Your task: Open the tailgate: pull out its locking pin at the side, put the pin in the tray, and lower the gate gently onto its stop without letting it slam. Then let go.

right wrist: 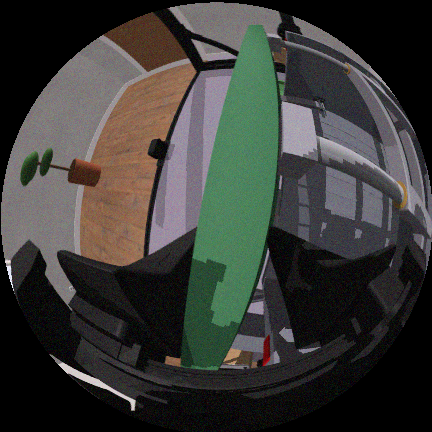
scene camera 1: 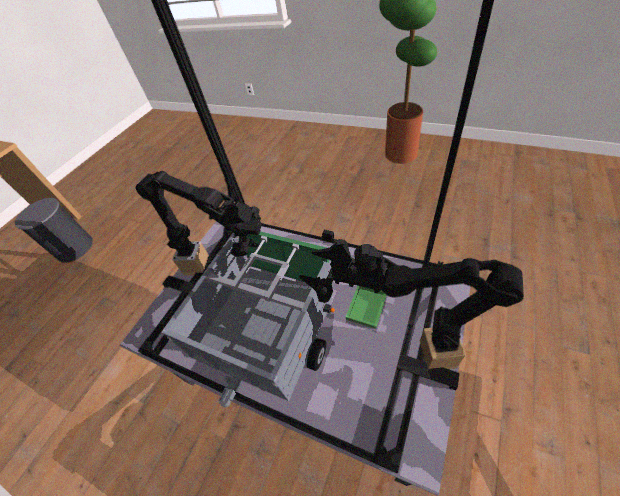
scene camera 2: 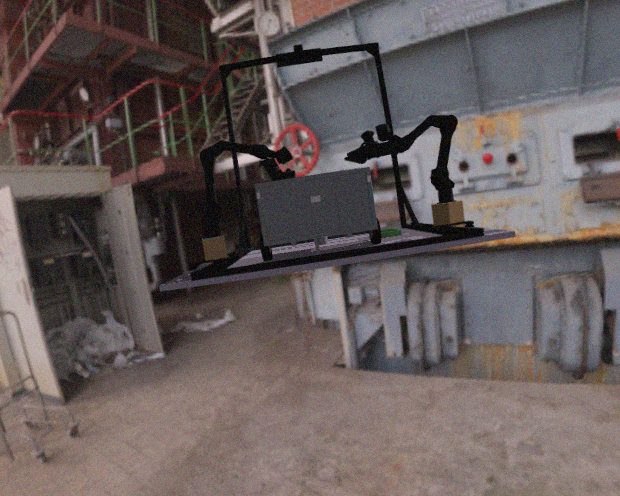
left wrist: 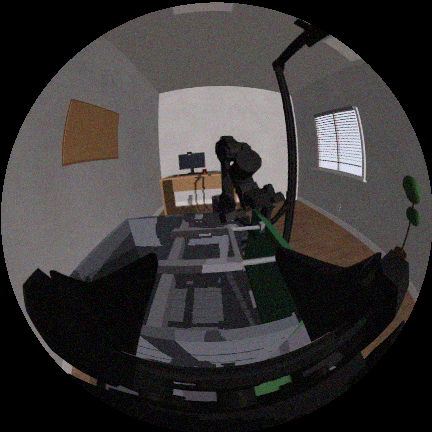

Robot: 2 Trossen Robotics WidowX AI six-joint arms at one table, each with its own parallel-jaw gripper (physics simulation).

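Where they show: left gripper, fingertip midpoint: [scene camera 1: 305, 264] [scene camera 2: 345, 157] [left wrist: 217, 257]; left arm's base at its link origin: [scene camera 1: 444, 341] [scene camera 2: 446, 202]; right arm's base at its link origin: [scene camera 1: 186, 250] [scene camera 2: 212, 237].
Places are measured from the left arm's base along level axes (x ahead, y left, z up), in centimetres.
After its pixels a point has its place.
Observation:
The grey trailer [scene camera 1: 222, 355] @[x 64.3, y 3.9, z 16.4 cm] [scene camera 2: 318, 209] @[x 66.1, y 2.5, z 4.8 cm] has a green tailgate [scene camera 1: 277, 251] @[x 50.6, y -35.2, z 10.9 cm] [left wrist: 265, 285] @[x 45.8, y -32.1, z 6.3 cm] [right wrist: 240, 175] at its rear, standing roughly upright; its exact tilt is unclear. My right gripper [right wrist: 236, 233] @[x 56.9, y -40.4, z 11.5 cm] is shut on the tailgate's edge at the picture's left end in scene camera 1. My left gripper [scene camera 1: 308, 265] @[x 39.0, y -17.2, z 25.3 cm] [scene camera 2: 347, 157] @[x 39.0, y -17.2, z 25.3 cm] [left wrist: 217, 257] @[x 39.0, y -17.2, z 25.3 cm] is open and empty, above the trailer's rear corner near the tailgate's other end. An orange knob [scene camera 1: 332, 310] @[x 33.4, y -14.7, z 0.6 cm], apparently the locking pin's head, sits at a dark bracket on the trailer's side. The green tray [scene camera 1: 366, 307] @[x 20.7, y -20.5, z -10.8 cm] [scene camera 2: 390, 232] @[x 23.2, y -14.0, z -9.8 cm] [left wrist: 273, 385] @[x 23.3, y -21.8, z -10.8 cm] lies beside the trailer.
White struts [scene camera 1: 275, 279] @[x 49.7, y -18.7, z 17.2 cm] [left wrist: 222, 265] @[x 46.9, y -22.0, z 16.7 cm] cross the trailer's top toward the tailgate. A black wheel [scene camera 1: 316, 354] @[x 40.1, y -0.8, z -1.6 cm] stands out from its side near the tray. Black frame posts [scene camera 1: 457, 134] @[x -5.6, y -36.0, z 48.6 cm] [scene camera 2: 229, 113] @[x 71.0, y -73.1, z 64.4 cm] rise at the table's sides. A tow hitch [scene camera 1: 227, 396] @[x 69.1, y 9.3, z -3.4 cm] sticks out in front.

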